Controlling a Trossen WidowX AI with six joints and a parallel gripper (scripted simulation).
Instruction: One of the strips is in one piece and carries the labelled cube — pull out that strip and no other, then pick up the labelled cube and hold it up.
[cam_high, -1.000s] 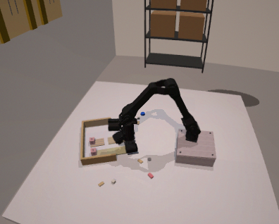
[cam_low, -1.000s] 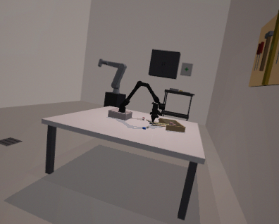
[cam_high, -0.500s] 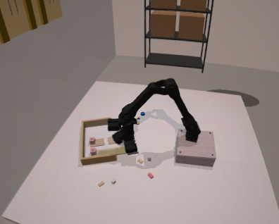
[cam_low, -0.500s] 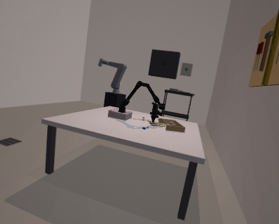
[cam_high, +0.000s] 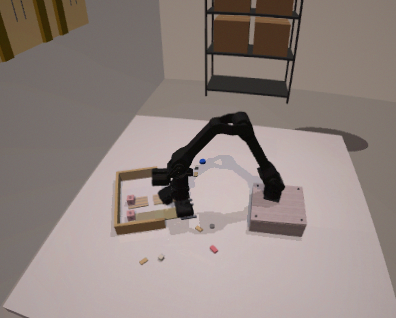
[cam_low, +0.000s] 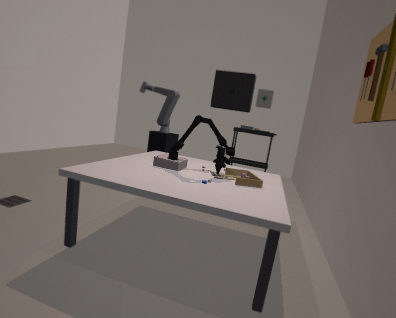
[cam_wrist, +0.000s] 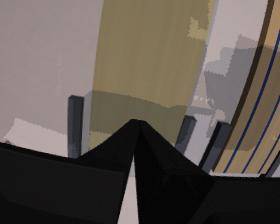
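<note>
The grey disc is 14 cm behind my gripper tip and 2 cm to the left of it. Also, from my gripper tip: red block: 18 cm behind, 12 cm to the left; blue disc: 5 cm ahead, 33 cm to the right.
</note>
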